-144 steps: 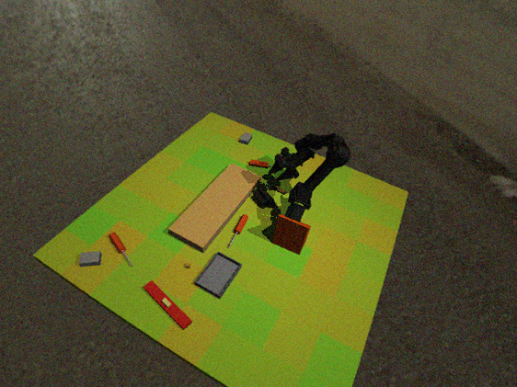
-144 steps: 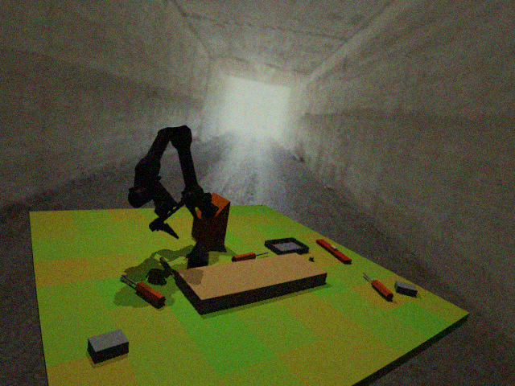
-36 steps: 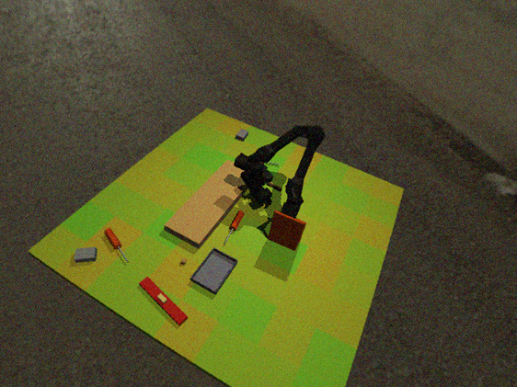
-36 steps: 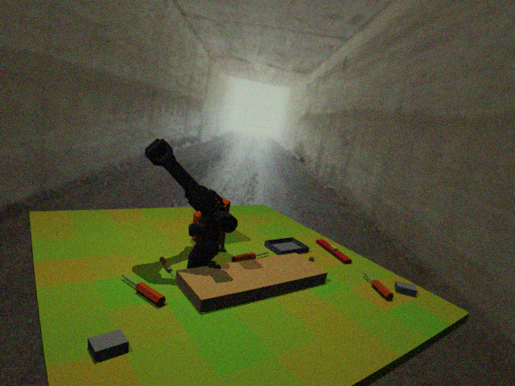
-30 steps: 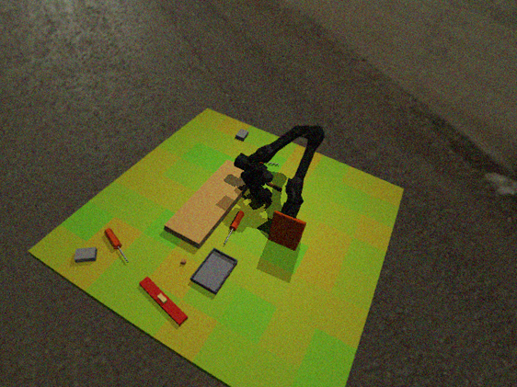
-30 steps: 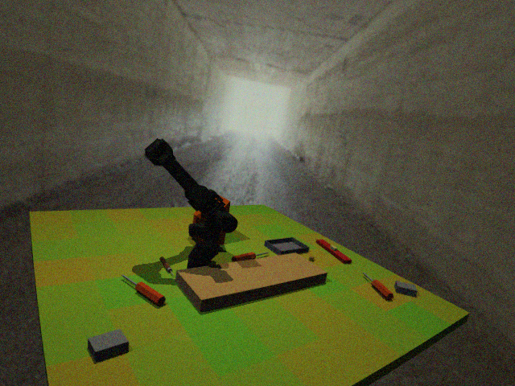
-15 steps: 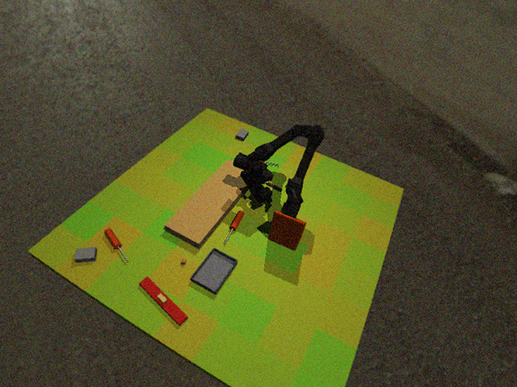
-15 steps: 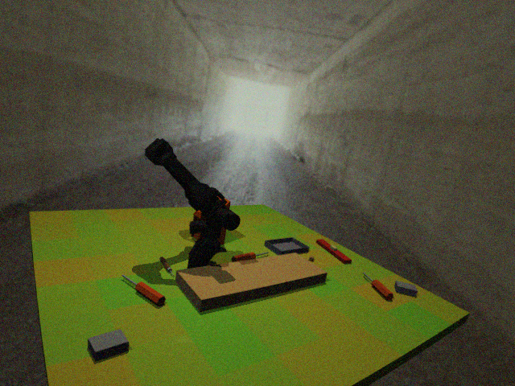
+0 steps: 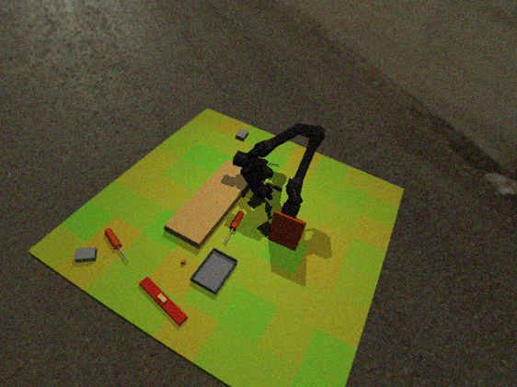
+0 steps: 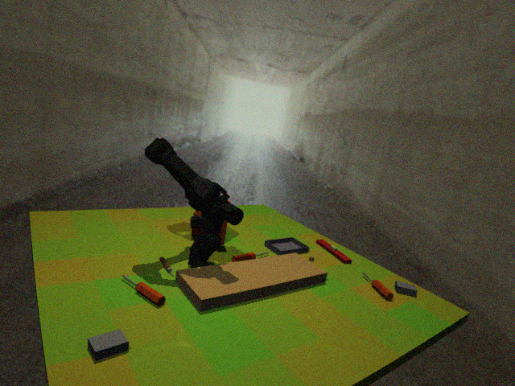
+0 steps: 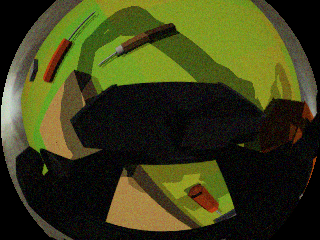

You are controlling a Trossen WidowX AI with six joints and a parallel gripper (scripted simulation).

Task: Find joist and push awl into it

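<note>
My gripper tip is 13 cm to the left of the awl, 4 cm above it and 2 cm past it. Round my gripper tip: grey tray 44 cm to the left, 4 cm below, 1 cm behind; then tan cube 46 cm to the left, 12 cm ahead, 4 cm below; then stud finder 2 cm behind.
</note>
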